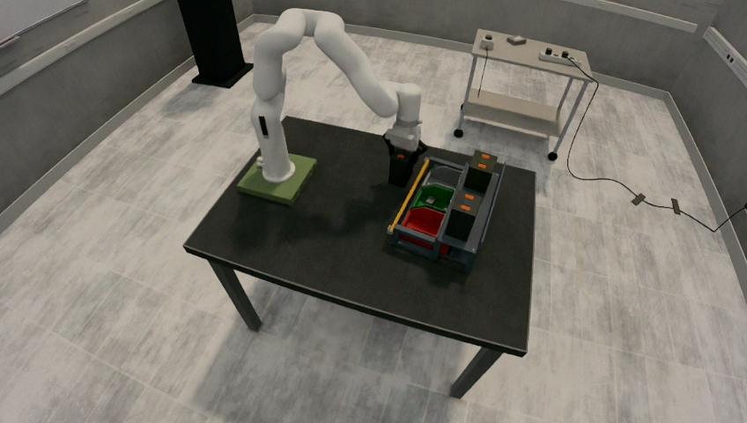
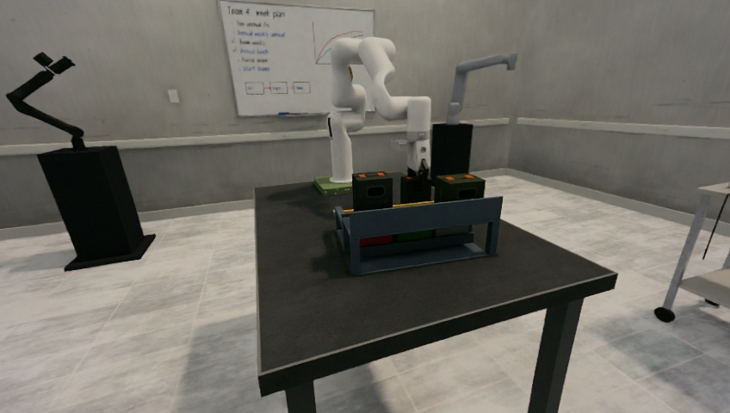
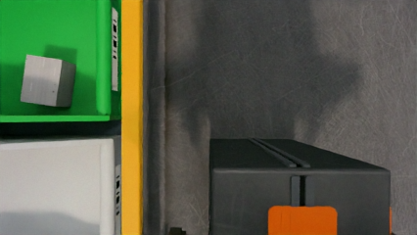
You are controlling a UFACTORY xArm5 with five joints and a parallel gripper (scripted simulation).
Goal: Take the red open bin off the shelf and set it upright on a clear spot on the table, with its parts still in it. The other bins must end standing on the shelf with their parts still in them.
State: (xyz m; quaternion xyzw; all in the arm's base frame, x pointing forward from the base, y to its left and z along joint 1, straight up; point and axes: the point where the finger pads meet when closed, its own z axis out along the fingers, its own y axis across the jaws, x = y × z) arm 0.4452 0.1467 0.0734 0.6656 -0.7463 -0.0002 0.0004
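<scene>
Now: the yellow bar 120 mm to the right of my hand, 60 mm ahead of it and 50 mm below it. From my hand the other things lie so: pale grey bin 180 mm ahead, 70 mm below, 20 mm to the right; then blue-grey shelf 190 mm ahead, 140 mm to the right, 40 mm below; then green bin 170 mm ahead, 130 mm to the right, 70 mm below.
</scene>
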